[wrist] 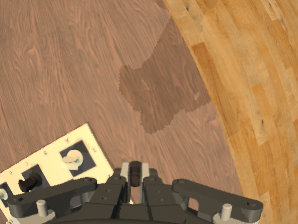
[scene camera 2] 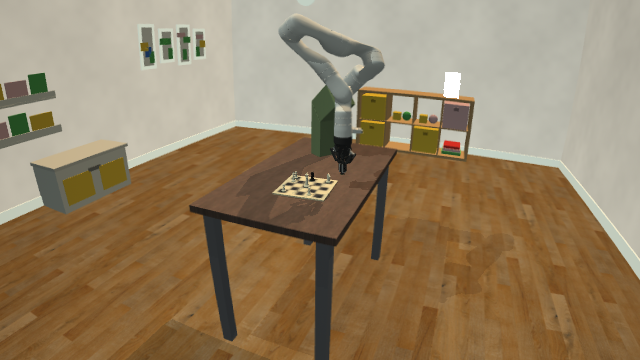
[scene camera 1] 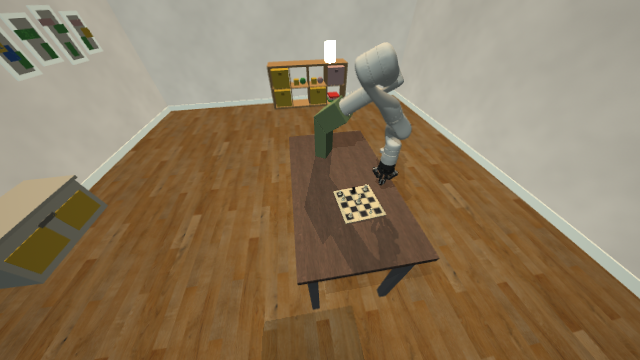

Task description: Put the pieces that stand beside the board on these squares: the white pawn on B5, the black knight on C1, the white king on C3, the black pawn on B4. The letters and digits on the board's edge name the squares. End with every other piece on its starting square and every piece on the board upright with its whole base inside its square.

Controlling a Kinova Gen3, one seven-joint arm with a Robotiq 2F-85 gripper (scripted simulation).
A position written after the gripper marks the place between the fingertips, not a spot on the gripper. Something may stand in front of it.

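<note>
The gripper [wrist: 135, 173] is visible. A chessboard [scene camera 1: 360, 212] is visible too, and the same chessboard [scene camera 2: 320, 189] appears in a further view.
</note>
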